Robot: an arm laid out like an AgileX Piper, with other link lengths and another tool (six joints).
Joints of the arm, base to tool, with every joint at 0 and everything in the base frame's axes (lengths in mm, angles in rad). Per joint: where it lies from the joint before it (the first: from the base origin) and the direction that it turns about. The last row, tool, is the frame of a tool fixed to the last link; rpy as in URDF.
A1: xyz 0 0 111.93 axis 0 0 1
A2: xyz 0 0 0 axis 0 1 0
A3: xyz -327.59 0 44.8 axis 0 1 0
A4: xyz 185.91 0 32.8 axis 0.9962 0 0.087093
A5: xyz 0 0 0 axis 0 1 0
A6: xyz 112.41 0 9.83 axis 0.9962 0 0.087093
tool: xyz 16.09 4 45.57 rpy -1.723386 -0.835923 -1.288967
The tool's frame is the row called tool.
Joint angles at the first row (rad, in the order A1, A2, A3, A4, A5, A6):
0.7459 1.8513 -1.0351 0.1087 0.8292 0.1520
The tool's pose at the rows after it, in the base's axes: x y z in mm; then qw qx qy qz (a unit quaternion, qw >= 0):
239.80 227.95 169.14 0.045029 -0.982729 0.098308 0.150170
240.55 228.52 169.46 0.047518 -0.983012 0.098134 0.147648
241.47 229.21 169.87 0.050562 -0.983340 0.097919 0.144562
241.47 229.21 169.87 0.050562 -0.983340 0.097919 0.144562
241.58 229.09 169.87 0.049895 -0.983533 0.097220 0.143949
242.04 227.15 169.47 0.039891 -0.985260 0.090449 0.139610
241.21 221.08 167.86 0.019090 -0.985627 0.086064 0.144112
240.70 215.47 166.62 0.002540 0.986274 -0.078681 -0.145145
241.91 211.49 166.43 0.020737 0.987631 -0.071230 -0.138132
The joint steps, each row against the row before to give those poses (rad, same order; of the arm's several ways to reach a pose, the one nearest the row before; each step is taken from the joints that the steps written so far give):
-0.0001 0.0000 0.0000 0.0000 0.0000 0.0000
0.0001 0.0000 0.0000 0.0000 -0.0071 0.0000
0.0000 0.0000 0.0000 0.0000 -0.0087 0.0000
0.0000 0.0000 0.0000 0.0000 0.0000 0.0000
-0.0001 0.0000 0.0000 -0.0023 0.0000 0.0000
0.0000 0.0000 0.0000 -0.0262 0.0069 0.0018
-0.0065 0.0000 0.0000 -0.0295 0.0354 0.0000
-0.0039 0.0000 0.0000 -0.0362 0.0311 0.0000
0.0000 0.0000 -0.0016 -0.0440 0.0166 0.0090

